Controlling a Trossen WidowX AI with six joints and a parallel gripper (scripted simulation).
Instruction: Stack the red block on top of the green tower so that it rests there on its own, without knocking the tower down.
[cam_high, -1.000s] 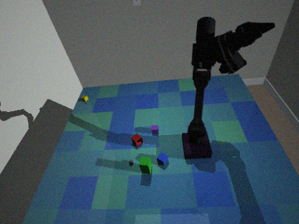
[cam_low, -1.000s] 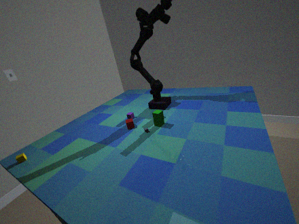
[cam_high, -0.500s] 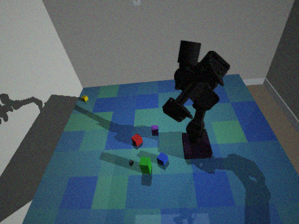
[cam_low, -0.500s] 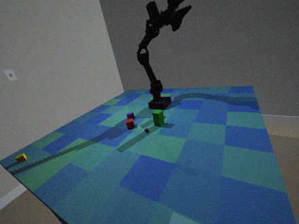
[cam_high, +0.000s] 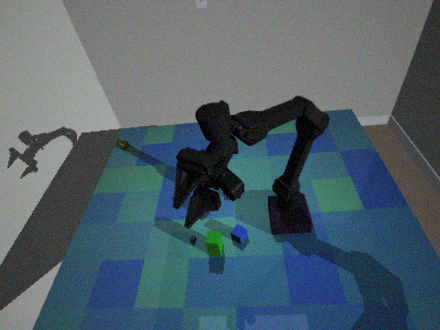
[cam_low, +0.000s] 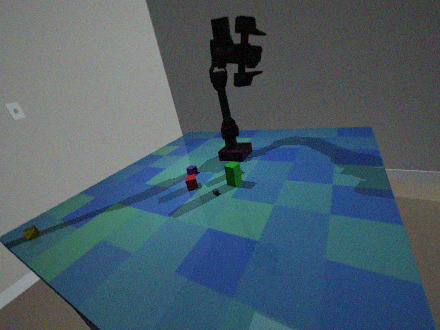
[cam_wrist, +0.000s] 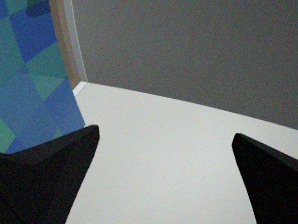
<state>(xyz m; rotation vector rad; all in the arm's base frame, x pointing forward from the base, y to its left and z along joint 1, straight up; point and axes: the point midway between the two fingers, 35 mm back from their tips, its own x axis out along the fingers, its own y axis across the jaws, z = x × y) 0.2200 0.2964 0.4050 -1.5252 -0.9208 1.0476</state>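
My gripper tip is now 60 mm past the blue block, 220 mm to the left of it and 430 mm above it. From my gripper tip the other things lie so: purple block: 420 mm to the right, 430 mm below; yellow block: 600 mm ahead, 720 mm to the right, 430 mm below.
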